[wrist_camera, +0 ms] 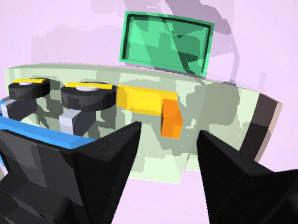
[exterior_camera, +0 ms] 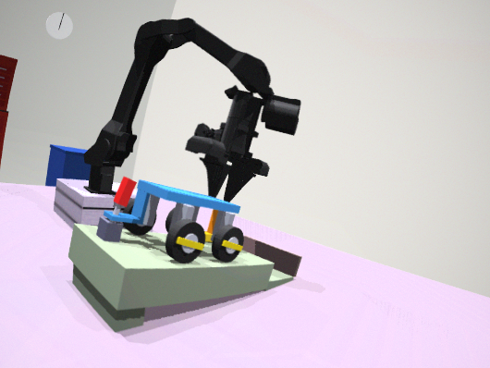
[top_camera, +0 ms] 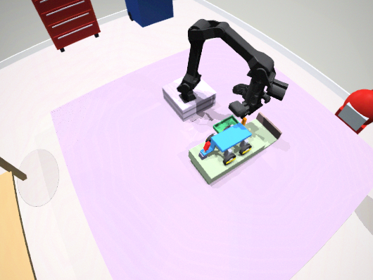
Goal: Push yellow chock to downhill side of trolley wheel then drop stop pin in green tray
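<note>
The yellow chock lies 1 cm ahead of my gripper tip, 2 cm to the right of it and 5 cm below it. Also, from my gripper tip: blue trolley 6 cm ahead, 12 cm to the right, 2 cm below; then pale green ramp 6 cm ahead, 11 cm to the right, 9 cm below; then green tray 6 cm behind, 3 cm to the right, 14 cm below.
</note>
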